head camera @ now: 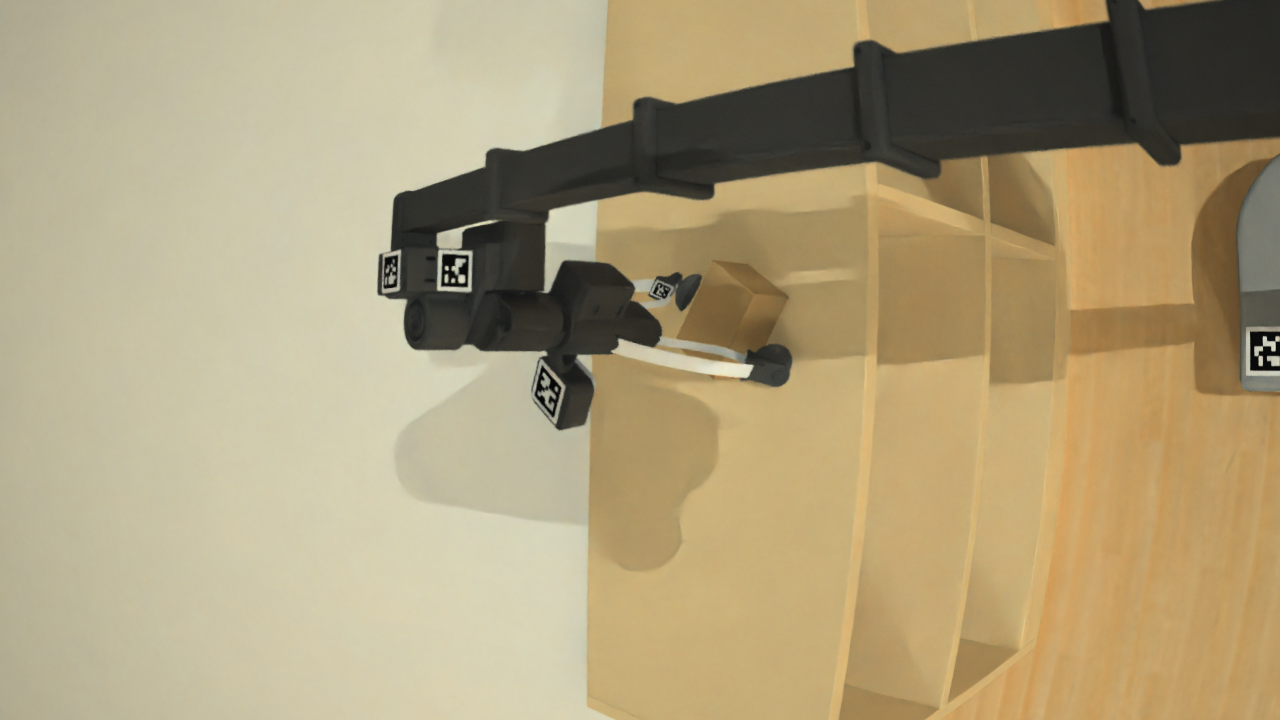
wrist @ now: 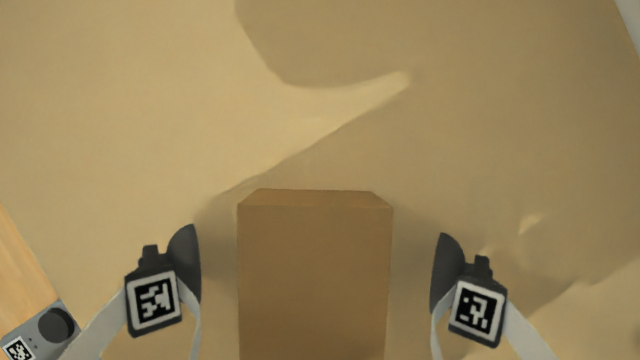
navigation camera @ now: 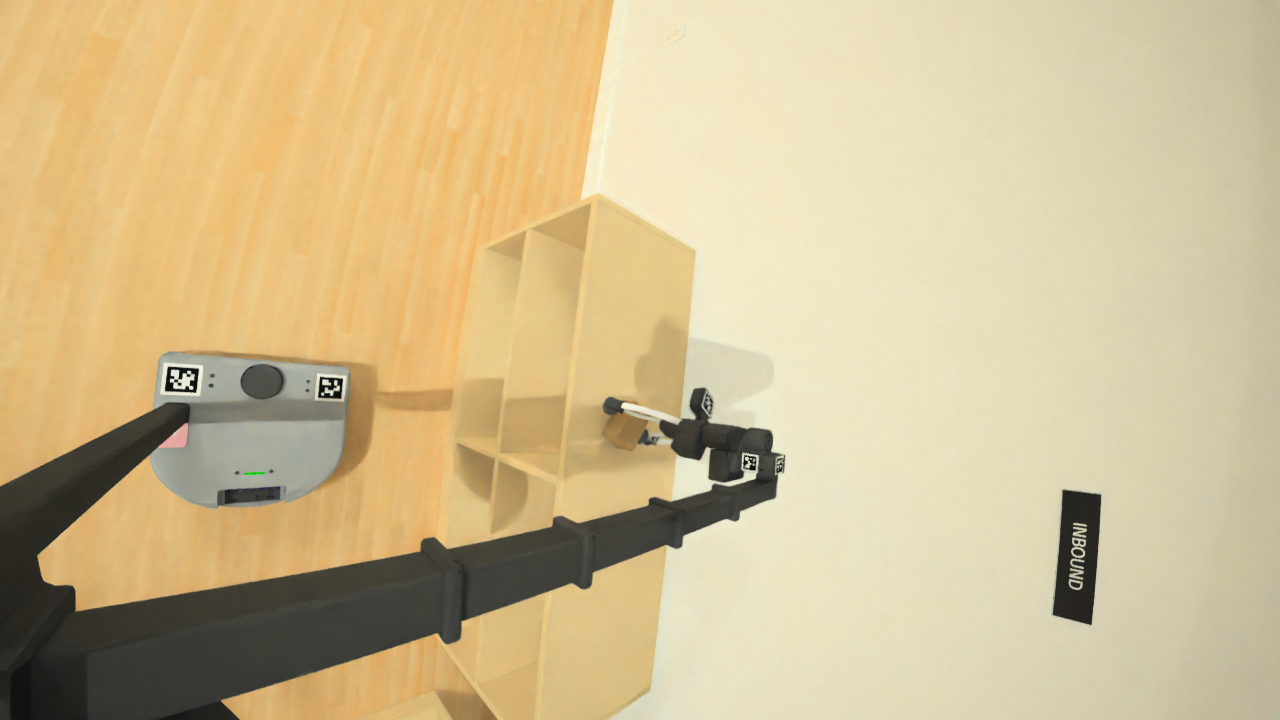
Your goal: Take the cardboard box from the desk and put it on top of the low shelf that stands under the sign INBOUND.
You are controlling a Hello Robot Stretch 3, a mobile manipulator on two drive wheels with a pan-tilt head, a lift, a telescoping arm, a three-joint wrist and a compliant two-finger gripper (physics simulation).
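Frame: origin at the robot's base, x back, y right, z up, level; millimetres.
Where they show: gripper, fingertip midpoint: [head camera: 742, 327] [wrist: 316, 257] [navigation camera: 621, 421]; robot's base, link origin: [navigation camera: 262, 379].
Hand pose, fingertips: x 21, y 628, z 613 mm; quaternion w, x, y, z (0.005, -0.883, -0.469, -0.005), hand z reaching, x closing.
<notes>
Things, the pixels of their centre, and the offset from my fingertips. "*": a spot on its surface instead. Level surfaces: height alone.
- cardboard box, body centre: [wrist: 312, 290] [head camera: 731, 320] [navigation camera: 626, 425] dz +22, dx +6, dy -6 mm
- low wooden shelf, surface height: dz -3 mm
- black sign INBOUND, body centre: [navigation camera: 1077, 555] dz +787, dx +140, dy +242 mm
- wooden piece, surface spot: [navigation camera: 411, 709] * dz -564, dx +952, dy -243 mm
The cardboard box [head camera: 732, 304] [navigation camera: 622, 429] [wrist: 314, 290] stands on the top board of the low wooden shelf [head camera: 716, 617] [navigation camera: 635, 304] [wrist: 125, 125], towards its middle. The black sign INBOUND [navigation camera: 1076, 557] is on the wall above the shelf in the navigation camera view. My gripper [head camera: 729, 328] [navigation camera: 628, 421] [wrist: 316, 257] is open around the box. One finger is on each side, and the wrist view shows a gap between each fingertip and the box. The box's near end is cut off by the wrist view's lower edge. The desk does not show.
My telescoping arm [head camera: 760, 129] [navigation camera: 358, 600] reaches over the shelf. The wall [head camera: 268, 582] [navigation camera: 895, 223] stands directly behind the shelf. My grey base [head camera: 1257, 250] [navigation camera: 259, 438] is on the wooden floor in front. Part of another wooden piece [navigation camera: 411, 709] shows at the navigation camera view's bottom edge.
</notes>
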